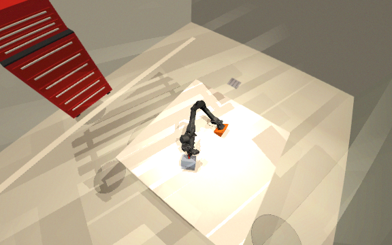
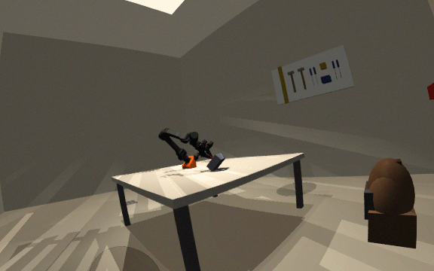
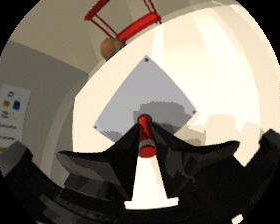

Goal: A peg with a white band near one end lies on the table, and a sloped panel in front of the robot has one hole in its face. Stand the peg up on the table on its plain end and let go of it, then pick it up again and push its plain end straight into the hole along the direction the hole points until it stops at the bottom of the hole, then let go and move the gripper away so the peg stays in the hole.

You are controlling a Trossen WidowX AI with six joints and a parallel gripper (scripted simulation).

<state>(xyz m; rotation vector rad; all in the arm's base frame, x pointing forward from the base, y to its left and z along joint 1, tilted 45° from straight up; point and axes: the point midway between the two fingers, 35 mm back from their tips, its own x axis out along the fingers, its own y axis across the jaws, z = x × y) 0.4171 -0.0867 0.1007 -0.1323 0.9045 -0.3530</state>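
Right now the red peg is 1 cm behind my gripper tip and 1 cm above it. Round my gripper tip: grey sloped panel (3 cm below, 3 cm ahead, 1 cm to the left).
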